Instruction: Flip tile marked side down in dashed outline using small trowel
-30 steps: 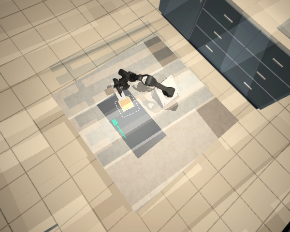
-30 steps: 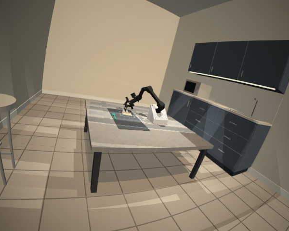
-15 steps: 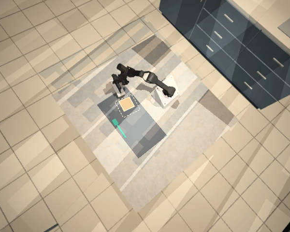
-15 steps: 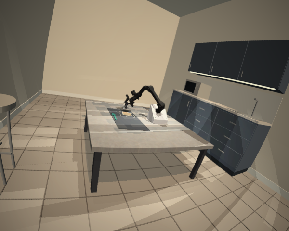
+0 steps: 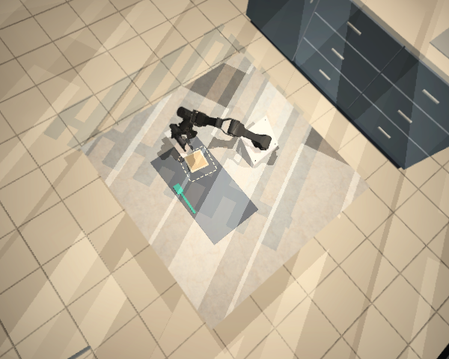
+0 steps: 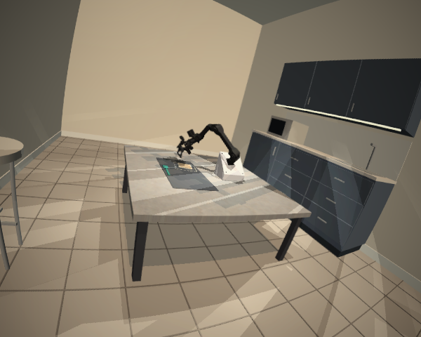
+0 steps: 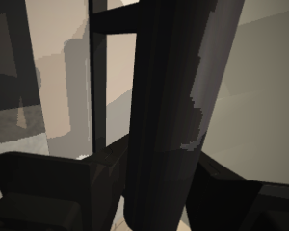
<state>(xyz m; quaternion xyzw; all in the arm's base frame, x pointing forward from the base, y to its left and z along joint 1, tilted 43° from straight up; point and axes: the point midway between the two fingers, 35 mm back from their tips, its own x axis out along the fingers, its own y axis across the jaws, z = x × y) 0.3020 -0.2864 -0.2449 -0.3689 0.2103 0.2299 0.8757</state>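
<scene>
The trowel lies 2 cm behind my gripper tip and 1 cm below it. Round my gripper tip: tile 17 cm to the left, 10 cm below, 2 cm behind; teal flat tool 27 cm to the left, 20 cm ahead, 10 cm below; grey mat 32 cm to the left, 12 cm below, 7 cm ahead.
</scene>
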